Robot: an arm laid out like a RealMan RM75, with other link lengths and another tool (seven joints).
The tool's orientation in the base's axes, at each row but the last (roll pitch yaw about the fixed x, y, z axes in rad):
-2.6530 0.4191 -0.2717
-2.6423 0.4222 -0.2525
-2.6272 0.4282 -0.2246
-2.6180 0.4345 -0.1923
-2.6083 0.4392 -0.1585
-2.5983 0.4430 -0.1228
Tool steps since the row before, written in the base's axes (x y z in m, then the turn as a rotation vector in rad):
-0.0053 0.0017 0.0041 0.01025 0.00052 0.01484
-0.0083 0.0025 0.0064 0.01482 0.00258 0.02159
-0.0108 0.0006 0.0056 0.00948 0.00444 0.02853
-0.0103 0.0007 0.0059 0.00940 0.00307 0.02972
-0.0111 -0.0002 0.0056 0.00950 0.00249 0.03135
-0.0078 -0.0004 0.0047 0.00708 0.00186 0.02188
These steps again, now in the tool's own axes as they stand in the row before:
-0.0067 -0.0009 -0.0012 0.00285 -0.01109 -0.01394
-0.0105 -0.0014 -0.0018 0.00366 -0.01756 -0.01925
-0.0120 0.0013 -0.0015 -0.00434 -0.02006 -0.02241
-0.0118 0.0006 -0.0015 -0.00467 -0.01946 -0.02409
-0.0123 0.0015 -0.0014 -0.00520 -0.01978 -0.02571
-0.0090 0.0007 -0.0015 -0.00324 -0.01405 -0.01801

